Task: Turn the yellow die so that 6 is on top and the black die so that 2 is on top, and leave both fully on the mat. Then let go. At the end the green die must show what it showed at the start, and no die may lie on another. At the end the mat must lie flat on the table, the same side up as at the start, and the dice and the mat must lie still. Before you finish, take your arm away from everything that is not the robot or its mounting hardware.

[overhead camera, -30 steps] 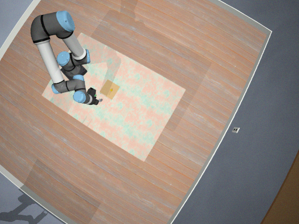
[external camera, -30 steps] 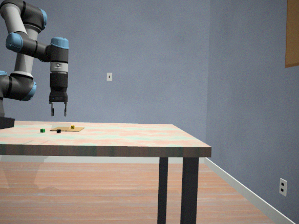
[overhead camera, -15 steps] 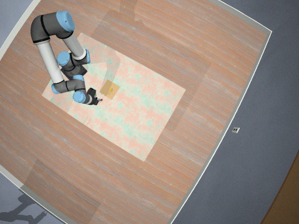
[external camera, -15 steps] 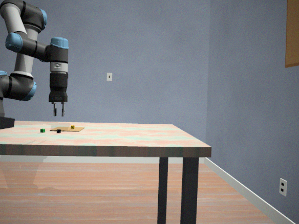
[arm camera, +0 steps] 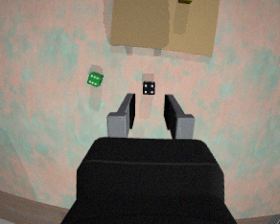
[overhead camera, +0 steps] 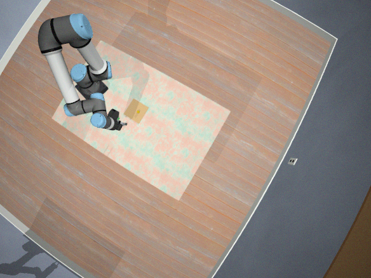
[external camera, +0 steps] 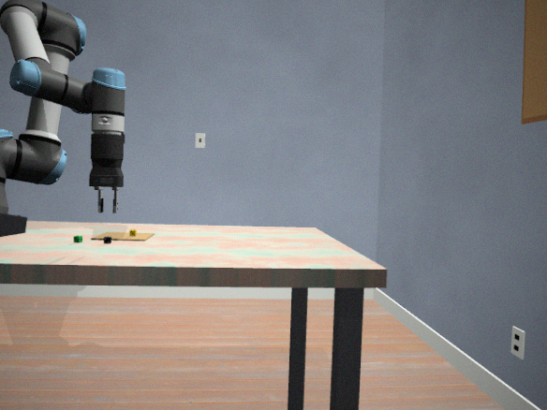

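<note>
Right now my hand is 90 mm above the black die. Also, from my hand: yellow die 130 mm to the left, 80 mm below, 30 mm ahead; tan mat 130 mm to the left, 90 mm below; green die 90 mm below, 80 mm behind, 10 mm to the left.
</note>
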